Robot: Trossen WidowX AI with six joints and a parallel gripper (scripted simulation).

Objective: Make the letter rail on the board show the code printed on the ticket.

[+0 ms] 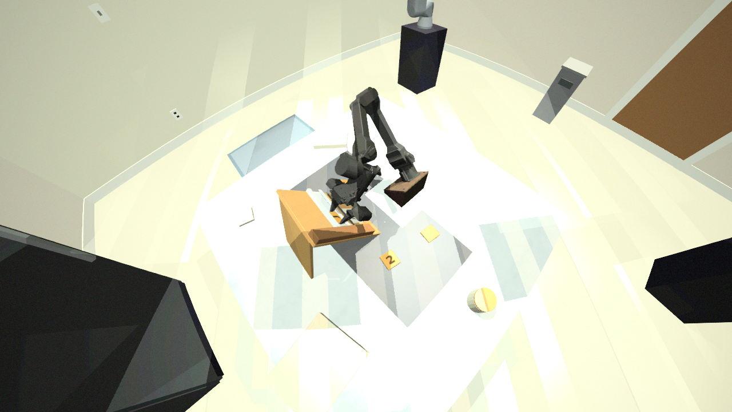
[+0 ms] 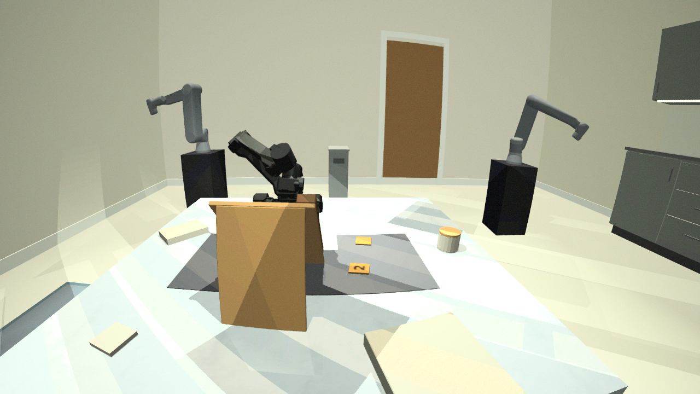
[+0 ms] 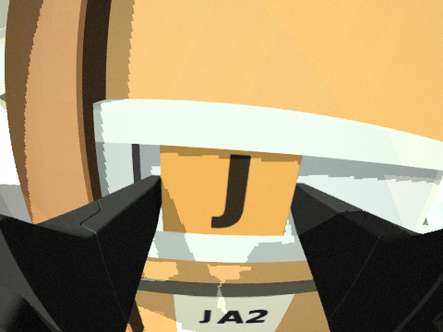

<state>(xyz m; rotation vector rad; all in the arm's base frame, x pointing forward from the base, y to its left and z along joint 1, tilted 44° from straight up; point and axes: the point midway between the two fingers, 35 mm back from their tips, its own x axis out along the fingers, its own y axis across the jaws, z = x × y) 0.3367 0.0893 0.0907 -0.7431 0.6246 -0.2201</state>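
My gripper tip is now 70 mm past the white ticket, 20 mm to the left of it and 80 mm above it. Also, from my gripper tip: grey mat 170 mm behind, 20 mm to the left, 160 mm below; then pale pad 310 mm ahead, 350 mm to the right, 150 mm below; then round tan-lidded canister 230 mm behind, 520 mm to the left, 120 mm below.
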